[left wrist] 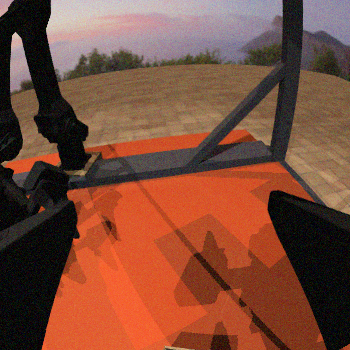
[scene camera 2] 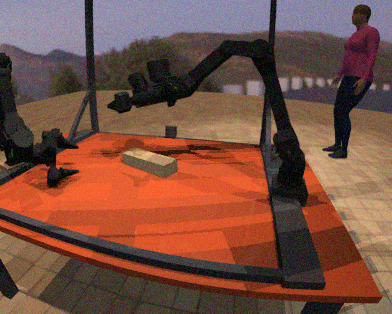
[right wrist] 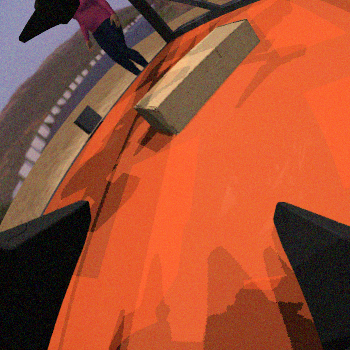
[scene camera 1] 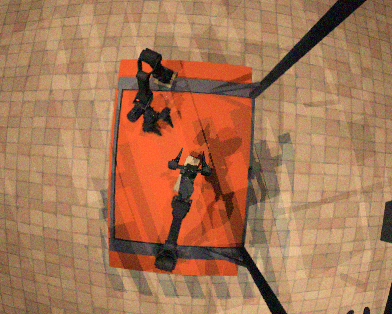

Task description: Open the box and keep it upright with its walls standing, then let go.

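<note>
A long, closed, beige box lies flat on the orange table. In scene camera 1 the left arm partly covers the box. A thin edge of the box shows at the bottom of the left wrist view. My left gripper is open and empty, high above the table, roughly level and over the box's far end. My right gripper is open and empty, low over the table at the left in scene camera 2, apart from the box.
A dark frame rail runs along the table's edge. An upright post with a diagonal brace stands at a corner. A small dark block shows beyond the far edge. A person stands off the table.
</note>
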